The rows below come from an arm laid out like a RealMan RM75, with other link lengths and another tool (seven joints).
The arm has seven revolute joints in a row. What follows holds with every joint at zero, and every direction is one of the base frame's.
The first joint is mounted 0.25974 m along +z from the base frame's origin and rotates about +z.
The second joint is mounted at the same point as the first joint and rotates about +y.
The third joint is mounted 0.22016 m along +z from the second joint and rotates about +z.
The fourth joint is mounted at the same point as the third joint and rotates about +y.
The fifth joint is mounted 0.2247 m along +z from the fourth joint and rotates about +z.
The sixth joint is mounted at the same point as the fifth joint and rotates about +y.
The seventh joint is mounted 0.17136 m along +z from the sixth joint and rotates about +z.
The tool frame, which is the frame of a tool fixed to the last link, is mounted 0.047 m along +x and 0.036 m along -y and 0.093 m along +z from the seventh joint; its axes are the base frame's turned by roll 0, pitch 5.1 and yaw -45.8 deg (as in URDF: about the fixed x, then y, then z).
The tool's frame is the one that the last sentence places.
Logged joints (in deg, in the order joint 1, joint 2, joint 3, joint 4, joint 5, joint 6, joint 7), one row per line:
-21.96, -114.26, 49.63, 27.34, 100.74, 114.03, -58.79
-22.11, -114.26, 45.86, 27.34, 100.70, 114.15, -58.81
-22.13, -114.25, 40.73, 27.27, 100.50, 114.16, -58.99
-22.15, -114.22, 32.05, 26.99, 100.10, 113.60, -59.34
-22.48, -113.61, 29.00, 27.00, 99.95, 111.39, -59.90
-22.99, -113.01, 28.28, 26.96, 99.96, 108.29, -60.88
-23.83, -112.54, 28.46, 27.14, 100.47, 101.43, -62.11
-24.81, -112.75, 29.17, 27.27, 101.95, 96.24, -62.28
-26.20, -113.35, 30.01, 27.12, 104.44, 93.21, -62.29
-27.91, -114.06, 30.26, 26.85, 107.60, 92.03, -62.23
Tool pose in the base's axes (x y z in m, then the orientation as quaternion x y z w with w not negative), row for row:
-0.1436, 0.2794, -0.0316, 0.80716, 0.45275, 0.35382, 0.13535
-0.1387, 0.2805, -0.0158, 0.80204, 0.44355, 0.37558, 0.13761
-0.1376, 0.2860, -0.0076, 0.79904, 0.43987, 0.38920, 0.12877
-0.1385, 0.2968, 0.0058, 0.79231, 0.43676, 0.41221, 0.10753
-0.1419, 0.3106, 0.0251, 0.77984, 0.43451, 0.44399, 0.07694
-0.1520, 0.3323, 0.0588, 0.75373, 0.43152, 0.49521, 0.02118
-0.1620, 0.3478, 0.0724, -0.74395, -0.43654, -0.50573, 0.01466
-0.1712, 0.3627, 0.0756, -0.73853, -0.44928, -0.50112, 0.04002
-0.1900, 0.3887, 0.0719, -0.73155, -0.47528, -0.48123, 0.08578
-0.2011, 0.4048, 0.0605, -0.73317, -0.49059, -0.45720, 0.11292
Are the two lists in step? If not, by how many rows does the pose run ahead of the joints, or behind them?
The pose runs 2 rows behind the joints: the pose in row i belongs to the joints in row i - 2.
